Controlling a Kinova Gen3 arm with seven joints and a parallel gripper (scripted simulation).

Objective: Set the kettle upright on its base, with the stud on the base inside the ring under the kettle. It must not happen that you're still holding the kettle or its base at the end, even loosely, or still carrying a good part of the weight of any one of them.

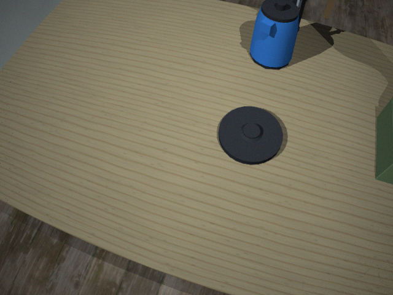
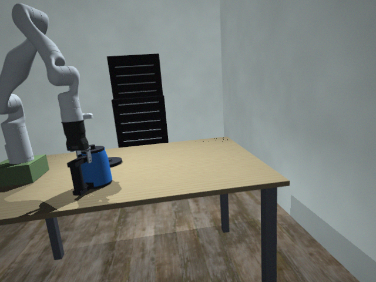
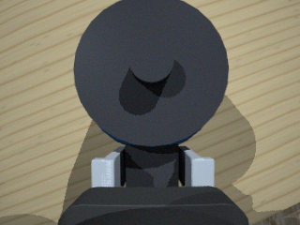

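The blue kettle is 1 cm ahead of my hand, 3 cm to the left of it and 5 cm below it. Round my hand: black round base: 3 cm behind, 34 cm to the left, 13 cm below.
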